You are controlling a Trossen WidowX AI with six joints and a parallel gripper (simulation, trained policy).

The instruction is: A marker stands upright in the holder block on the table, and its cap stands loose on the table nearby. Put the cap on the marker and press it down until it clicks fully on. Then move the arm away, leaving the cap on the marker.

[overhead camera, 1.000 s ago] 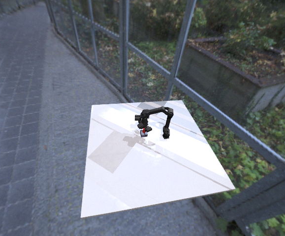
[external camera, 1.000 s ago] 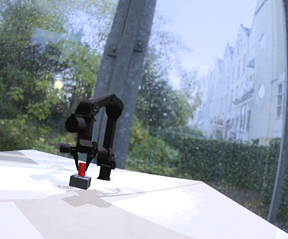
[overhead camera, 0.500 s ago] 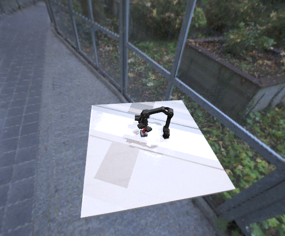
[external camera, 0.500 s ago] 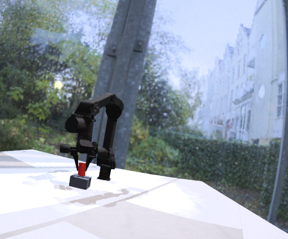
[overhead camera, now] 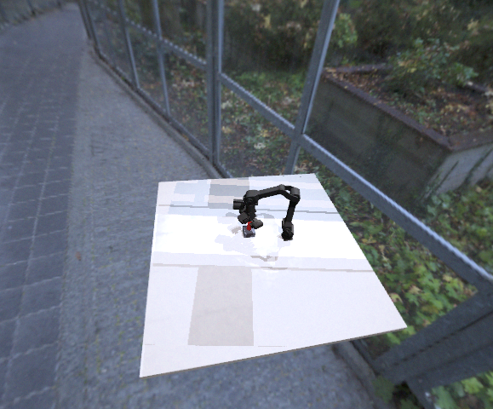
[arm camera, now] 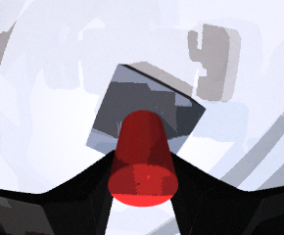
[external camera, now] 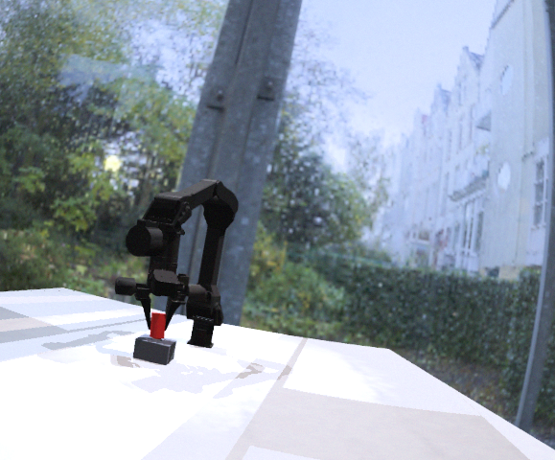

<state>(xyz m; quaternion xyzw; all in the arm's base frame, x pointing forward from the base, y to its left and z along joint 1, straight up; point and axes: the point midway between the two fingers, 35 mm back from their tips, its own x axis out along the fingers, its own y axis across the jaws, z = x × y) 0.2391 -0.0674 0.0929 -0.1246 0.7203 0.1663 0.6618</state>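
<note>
My gripper tip is now 10 mm below the red cap and 10 mm short of it. Round my gripper tip: dark holder block (40 mm below, 10 mm to the left, 10 mm ahead); grey marker (10 mm to the left, 10 mm ahead, 10 mm above).
</note>
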